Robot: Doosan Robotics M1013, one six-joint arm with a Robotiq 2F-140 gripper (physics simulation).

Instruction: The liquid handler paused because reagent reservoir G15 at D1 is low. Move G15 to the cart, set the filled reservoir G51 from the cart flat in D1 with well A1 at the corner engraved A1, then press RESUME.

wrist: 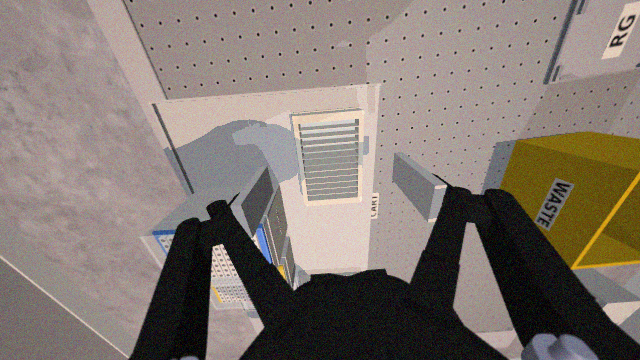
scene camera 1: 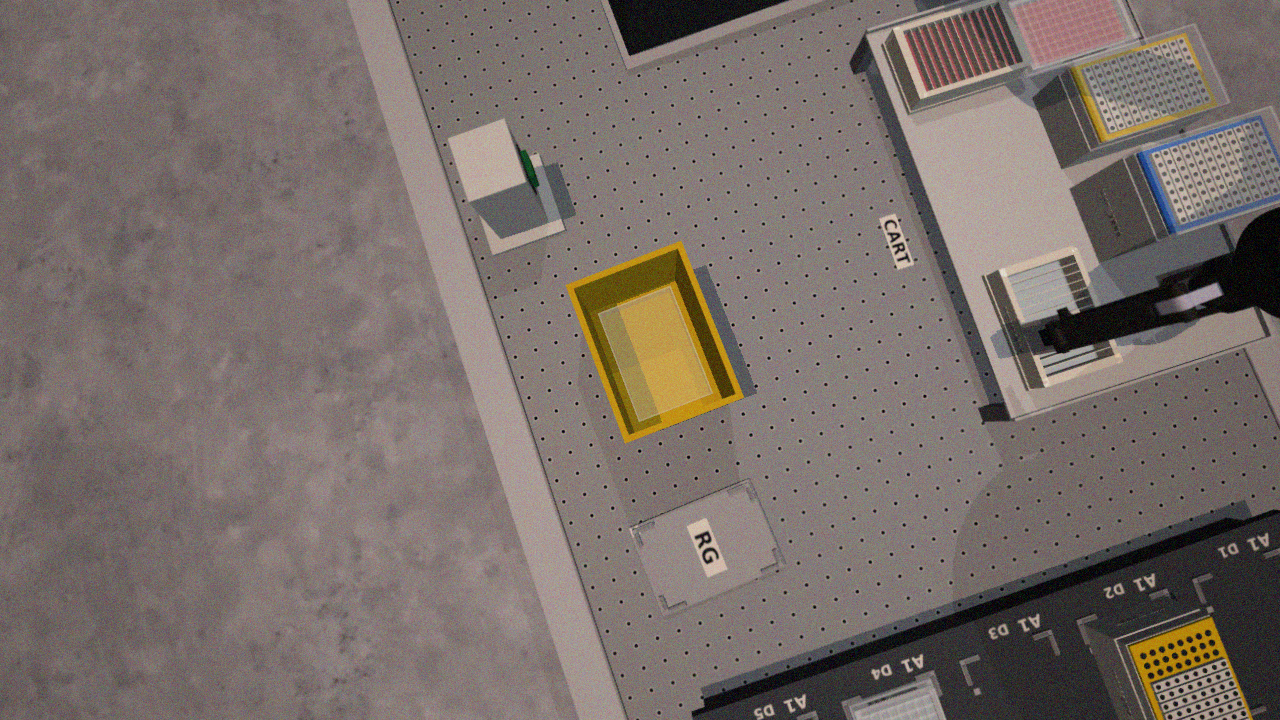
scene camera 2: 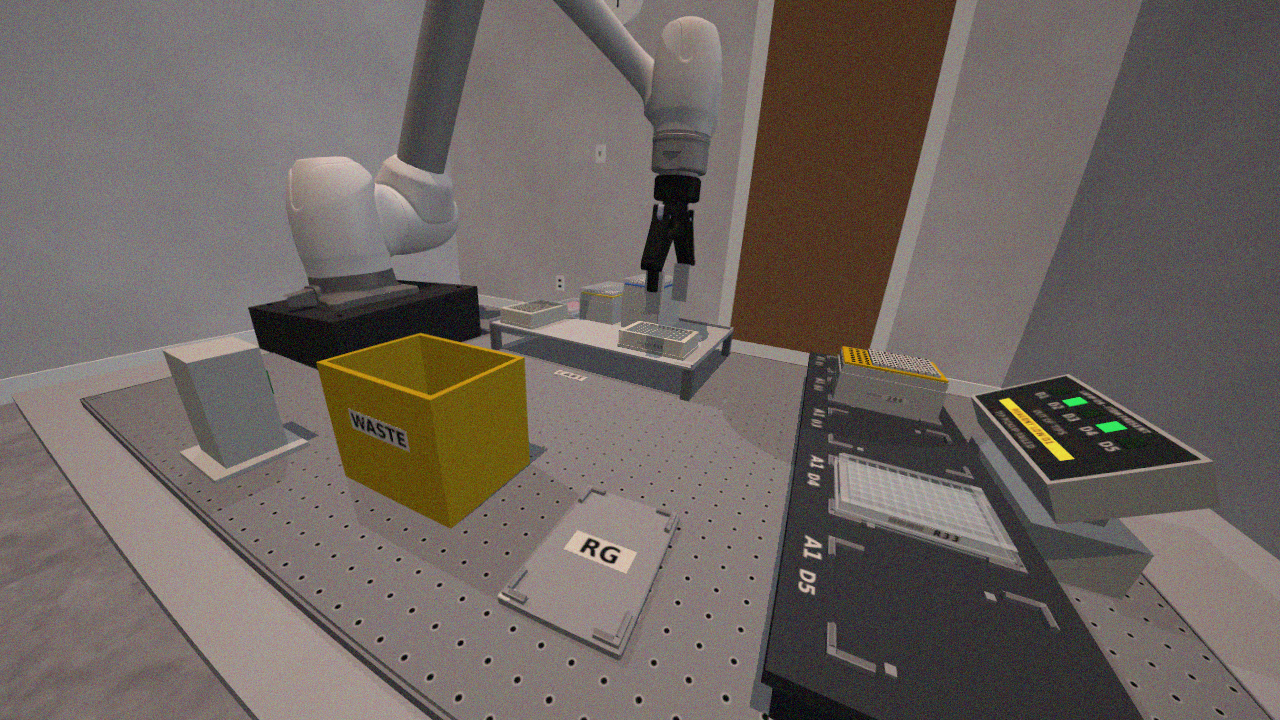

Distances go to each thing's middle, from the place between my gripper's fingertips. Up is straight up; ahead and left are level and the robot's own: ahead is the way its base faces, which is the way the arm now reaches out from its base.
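I see the grey RG pad (scene camera 2: pixel 589 578) 12 cm ahead of my hand, 41 cm to the right of it and 13 cm below it. The red-filled trough reservoir (scene camera 1: pixel 940 59) is 31 cm behind my hand and 6 cm below it. As for the yellow WASTE bin (scene camera 2: pixel 436 425), it is 10 cm behind my hand, 40 cm to the right of it and 7 cm below it. The pale trough reservoir (scene camera 1: pixel 1034 289) is 1 cm behind my hand and 6 cm below it. Going by their middles, of the things named here the pale trough reservoir is the nearest to my hand.
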